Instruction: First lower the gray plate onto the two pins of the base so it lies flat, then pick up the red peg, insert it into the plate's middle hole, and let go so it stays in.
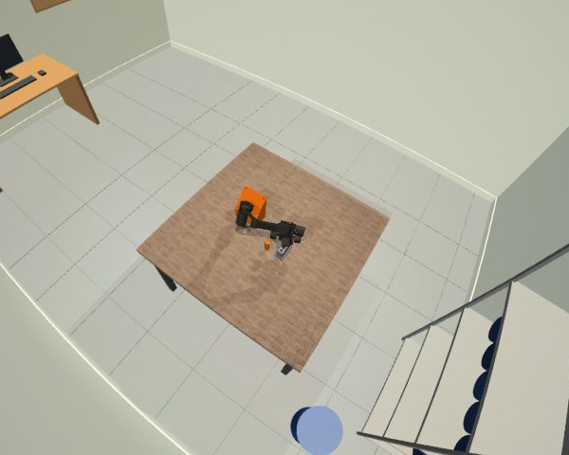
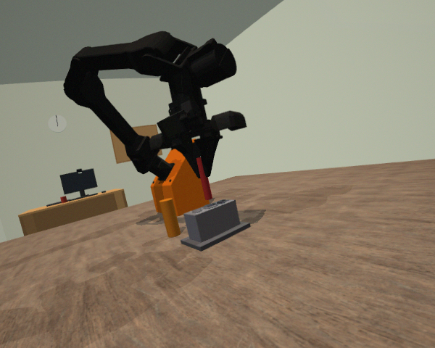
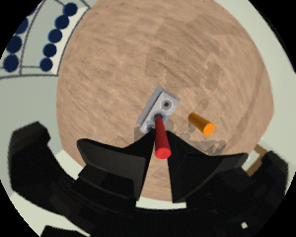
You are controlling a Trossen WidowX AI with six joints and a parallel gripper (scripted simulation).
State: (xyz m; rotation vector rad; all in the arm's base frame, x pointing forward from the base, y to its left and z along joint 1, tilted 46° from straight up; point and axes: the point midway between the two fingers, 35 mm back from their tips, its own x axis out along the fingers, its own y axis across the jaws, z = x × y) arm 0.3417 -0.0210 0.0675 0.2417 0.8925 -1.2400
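Now: the gray plate 7 cm below my gripper tip. Round my gripper tip: flat base: 11 cm below; red peg: right at my gripper tip; orange cylinder: 10 cm behind, 5 cm to the right, 7 cm below.
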